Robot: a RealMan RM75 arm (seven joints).
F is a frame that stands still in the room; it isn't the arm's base.
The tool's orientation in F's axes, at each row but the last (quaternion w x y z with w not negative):
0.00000 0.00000 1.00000 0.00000
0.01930 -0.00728 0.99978 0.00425
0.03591 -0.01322 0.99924 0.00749
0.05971 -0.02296 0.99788 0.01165
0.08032 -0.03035 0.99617 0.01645
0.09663 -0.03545 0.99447 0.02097
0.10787 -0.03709 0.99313 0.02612
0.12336 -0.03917 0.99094 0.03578
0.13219 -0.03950 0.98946 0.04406
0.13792 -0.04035 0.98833 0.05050
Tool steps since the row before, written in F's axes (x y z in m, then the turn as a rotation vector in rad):
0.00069 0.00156 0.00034 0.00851 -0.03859 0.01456
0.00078 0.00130 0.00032 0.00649 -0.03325 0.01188
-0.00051 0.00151 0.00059 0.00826 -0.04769 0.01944
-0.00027 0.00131 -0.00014 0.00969 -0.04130 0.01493
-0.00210 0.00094 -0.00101 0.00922 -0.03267 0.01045
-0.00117 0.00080 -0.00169 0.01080 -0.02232 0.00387
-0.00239 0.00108 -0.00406 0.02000 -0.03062 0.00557
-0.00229 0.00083 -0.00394 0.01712 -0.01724 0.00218
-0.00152 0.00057 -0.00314 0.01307 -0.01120 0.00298
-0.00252 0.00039 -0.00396 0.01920 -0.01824 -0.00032
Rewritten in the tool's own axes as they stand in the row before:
-0.00069 0.00156 -0.00034 -0.00851 -0.03859 -0.01456
-0.00081 0.00129 -0.00028 -0.00647 -0.03324 -0.01191
0.00043 0.00153 -0.00060 -0.00840 -0.04762 -0.01956
0.00023 0.00132 0.00014 -0.00956 -0.04140 -0.01474
0.00218 0.00104 0.00070 -0.00888 -0.03288 -0.01007
0.00142 0.00083 0.00147 -0.00984 -0.02291 -0.00282
0.00313 0.00109 0.00352 -0.01860 -0.03184 -0.00302
0.00313 0.00078 0.00332 -0.01590 -0.01849 0.00064
0.00226 0.00046 0.00268 -0.01262 -0.01207 -0.00058
0.00349 0.00027 0.00316 -0.01712 -0.01991 0.00344

